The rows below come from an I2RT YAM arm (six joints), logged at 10 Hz.
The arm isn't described. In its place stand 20 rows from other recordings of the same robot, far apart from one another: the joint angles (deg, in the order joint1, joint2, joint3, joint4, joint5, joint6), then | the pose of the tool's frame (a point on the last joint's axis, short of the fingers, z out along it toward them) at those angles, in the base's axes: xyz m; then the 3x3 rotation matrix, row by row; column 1 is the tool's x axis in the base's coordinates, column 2 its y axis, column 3 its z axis.
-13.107 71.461 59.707 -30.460 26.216 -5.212 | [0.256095, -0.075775, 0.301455], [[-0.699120, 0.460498, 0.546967], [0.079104, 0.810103, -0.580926], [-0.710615, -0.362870, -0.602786]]
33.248 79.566 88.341 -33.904 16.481 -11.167 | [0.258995, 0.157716, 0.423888], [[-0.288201, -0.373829, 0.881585], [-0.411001, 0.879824, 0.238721], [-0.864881, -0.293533, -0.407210]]
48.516 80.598 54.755 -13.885 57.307 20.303 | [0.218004, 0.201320, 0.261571], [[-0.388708, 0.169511, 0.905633], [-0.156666, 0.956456, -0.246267], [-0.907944, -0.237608, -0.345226]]
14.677 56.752 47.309 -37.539 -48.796 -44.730 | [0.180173, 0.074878, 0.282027], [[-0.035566, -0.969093, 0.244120], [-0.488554, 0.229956, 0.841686], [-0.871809, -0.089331, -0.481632]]
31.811 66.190 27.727 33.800 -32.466 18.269 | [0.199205, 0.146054, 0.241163], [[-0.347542, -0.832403, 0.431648], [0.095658, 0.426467, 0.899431], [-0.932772, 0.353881, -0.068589]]
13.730 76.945 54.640 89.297 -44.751 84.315 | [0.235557, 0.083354, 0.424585], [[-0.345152, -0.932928, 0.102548], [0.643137, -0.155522, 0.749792], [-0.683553, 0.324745, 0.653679]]
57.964 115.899 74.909 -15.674 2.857 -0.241 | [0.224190, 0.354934, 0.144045], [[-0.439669, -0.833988, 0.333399], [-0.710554, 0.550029, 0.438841], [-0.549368, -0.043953, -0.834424]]
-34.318 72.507 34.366 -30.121 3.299 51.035 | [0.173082, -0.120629, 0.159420], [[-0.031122, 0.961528, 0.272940], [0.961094, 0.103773, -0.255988], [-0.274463, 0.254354, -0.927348]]
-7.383 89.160 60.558 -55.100 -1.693 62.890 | [0.269856, -0.033906, 0.203941], [[-0.337722, 0.934494, 0.112539], [0.940944, 0.338222, 0.015209], [-0.023851, 0.111029, -0.993531]]
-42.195 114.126 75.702 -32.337 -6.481 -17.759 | [0.293990, -0.261103, 0.145921], [[-0.861306, 0.395967, 0.318374], [0.371778, 0.918264, -0.136279], [-0.346313, 0.000987, -0.938119]]
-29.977 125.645 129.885 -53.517 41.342 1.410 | [0.403568, -0.259931, 0.329650], [[-0.637874, 0.764353, 0.094241], [0.389263, 0.425573, -0.816923], [-0.664524, -0.484409, -0.568996]]
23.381 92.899 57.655 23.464 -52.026 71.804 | [0.321093, 0.169397, 0.265207], [[-0.963386, -0.119416, 0.240056], [0.220312, 0.157700, 0.962597], [-0.152807, 0.980240, -0.125617]]
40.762 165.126 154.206 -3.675 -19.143 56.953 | [0.470497, 0.420991, 0.166648], [[-0.822590, -0.307460, 0.478345], [0.336386, 0.415123, 0.845291], [-0.458465, 0.856237, -0.238051]]
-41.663 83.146 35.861 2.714 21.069 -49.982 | [0.197053, -0.192470, 0.161060], [[-0.958711, 0.120379, 0.257647], [-0.103529, 0.696080, -0.710461], [-0.264868, -0.707801, -0.654876]]
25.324 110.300 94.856 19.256 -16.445 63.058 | [0.421992, 0.210841, 0.360884], [[-0.566099, -0.355131, 0.743919], [0.678011, 0.312700, 0.665221], [-0.468864, 0.880966, 0.063763]]
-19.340 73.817 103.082 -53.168 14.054 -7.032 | [0.214200, -0.084342, 0.495174], [[-0.444424, 0.479943, 0.756400], [0.030122, 0.851899, -0.522840], [-0.895310, -0.209578, -0.393061]]
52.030 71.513 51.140 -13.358 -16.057 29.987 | [0.162565, 0.224303, 0.274744], [[-0.745286, -0.607993, 0.273664], [-0.174286, 0.573828, 0.800216], [-0.643562, 0.548694, -0.533631]]
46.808 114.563 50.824 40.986 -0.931 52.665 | [0.268578, 0.286932, 0.118059], [[-0.748302, -0.237844, 0.619253], [0.364438, 0.632615, 0.683361], [-0.554282, 0.737040, -0.386708]]
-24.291 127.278 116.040 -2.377 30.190 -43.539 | [0.479105, -0.235875, 0.310008], [[-0.707330, 0.432884, 0.558834], [-0.334010, 0.492069, -0.803931], [-0.622994, -0.755301, -0.203468]]
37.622 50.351 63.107 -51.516 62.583 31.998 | [0.136306, 0.065156, 0.372797], [[-0.278967, 0.489331, 0.826277], [0.093048, 0.870160, -0.483904], [-0.955782, -0.058110, -0.288277]]
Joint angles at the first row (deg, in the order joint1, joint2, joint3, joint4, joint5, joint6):
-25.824, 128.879, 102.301, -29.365, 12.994, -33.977
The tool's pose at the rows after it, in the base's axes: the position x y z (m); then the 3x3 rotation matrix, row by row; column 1 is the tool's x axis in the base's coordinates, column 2 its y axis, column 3 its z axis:
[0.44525, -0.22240, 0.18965], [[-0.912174, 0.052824, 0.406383], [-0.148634, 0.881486, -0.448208], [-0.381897, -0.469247, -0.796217]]
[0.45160, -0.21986, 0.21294], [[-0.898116, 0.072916, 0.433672], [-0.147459, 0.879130, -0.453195], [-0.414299, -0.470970, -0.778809]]
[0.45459, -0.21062, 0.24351], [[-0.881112, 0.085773, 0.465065], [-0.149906, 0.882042, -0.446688], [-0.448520, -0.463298, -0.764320]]
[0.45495, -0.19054, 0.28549], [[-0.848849, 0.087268, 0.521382], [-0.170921, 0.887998, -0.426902], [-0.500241, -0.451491, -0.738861]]
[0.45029, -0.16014, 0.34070], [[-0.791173, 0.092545, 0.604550], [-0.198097, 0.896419, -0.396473], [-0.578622, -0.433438, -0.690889]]
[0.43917, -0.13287, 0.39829], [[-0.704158, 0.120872, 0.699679], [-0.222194, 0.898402, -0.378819], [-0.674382, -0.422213, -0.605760]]
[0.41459, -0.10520, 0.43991], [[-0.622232, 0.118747, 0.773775], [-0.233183, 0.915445, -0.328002], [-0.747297, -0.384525, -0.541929]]
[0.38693, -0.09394, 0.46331], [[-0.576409, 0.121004, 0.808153], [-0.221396, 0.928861, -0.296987], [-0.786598, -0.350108, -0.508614]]
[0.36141, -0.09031, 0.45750], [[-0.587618, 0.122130, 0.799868], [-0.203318, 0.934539, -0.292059], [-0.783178, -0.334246, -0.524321]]
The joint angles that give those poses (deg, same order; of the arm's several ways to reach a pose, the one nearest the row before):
-25.605, 128.988, 106.060, -31.944, 13.213, -32.862
-25.037, 128.813, 110.649, -34.938, 13.125, -31.834
-23.966, 127.634, 115.264, -39.201, 12.666, -30.480
-21.890, 125.272, 120.310, -44.008, 11.638, -29.016
-18.807, 122.367, 127.287, -49.541, 10.393, -26.742
-16.076, 120.245, 135.872, -53.560, 9.802, -24.491
-13.584, 114.869, 136.662, -54.960, 7.879, -22.108
-13.103, 109.032, 133.532, -55.264, 6.087, -20.382
-13.497, 101.253, 121.952, -52.490, 5.584, -19.661

